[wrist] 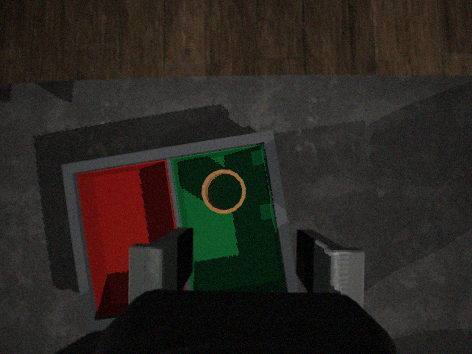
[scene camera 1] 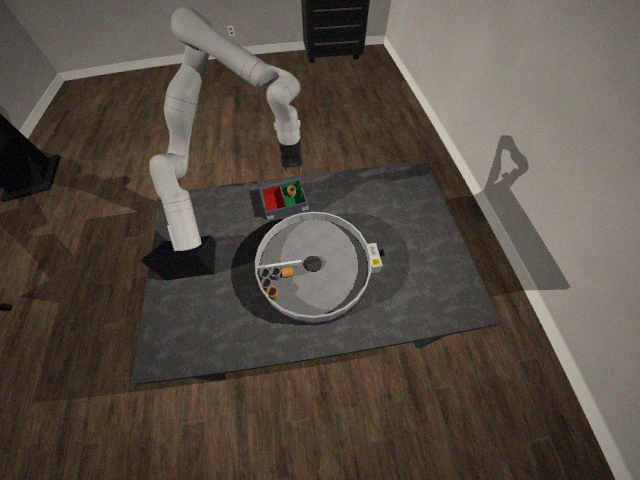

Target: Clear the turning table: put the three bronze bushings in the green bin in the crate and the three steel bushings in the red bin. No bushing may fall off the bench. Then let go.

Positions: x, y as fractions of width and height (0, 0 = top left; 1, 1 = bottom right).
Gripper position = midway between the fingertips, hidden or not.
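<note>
You'd see the gripper (wrist: 0.52, 0.71) here, and there's a turning table (scene camera 1: 0.52, 0.55) as well.
</note>
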